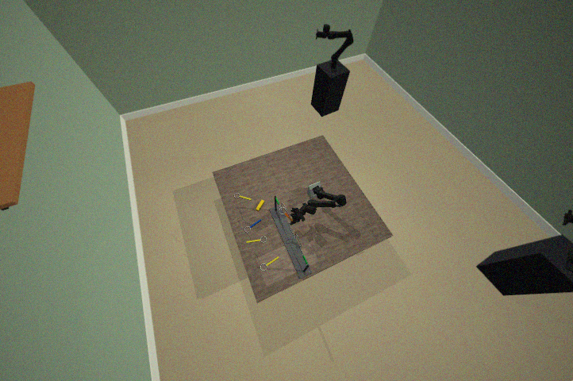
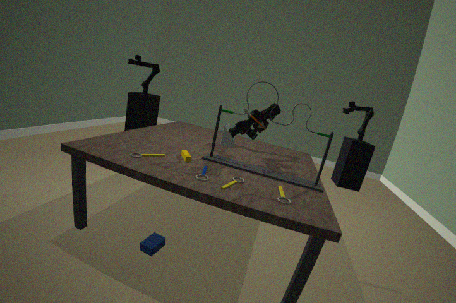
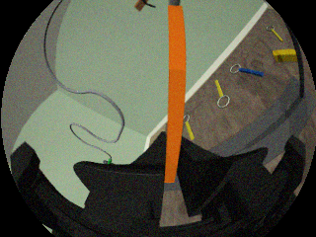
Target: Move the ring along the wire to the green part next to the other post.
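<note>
Right now my gripper tip is 8 cm to the left of the orange-handled ring and 4 cm below it. From my gripper tip the other things lie so: blue block (27 cm ahead, 43 cm to the right, 71 cm below); then yellow block (11 cm ahead, 36 cm to the right, 22 cm below); then blue-handled ring (27 cm ahead, 22 cm to the right, 23 cm below).
</note>
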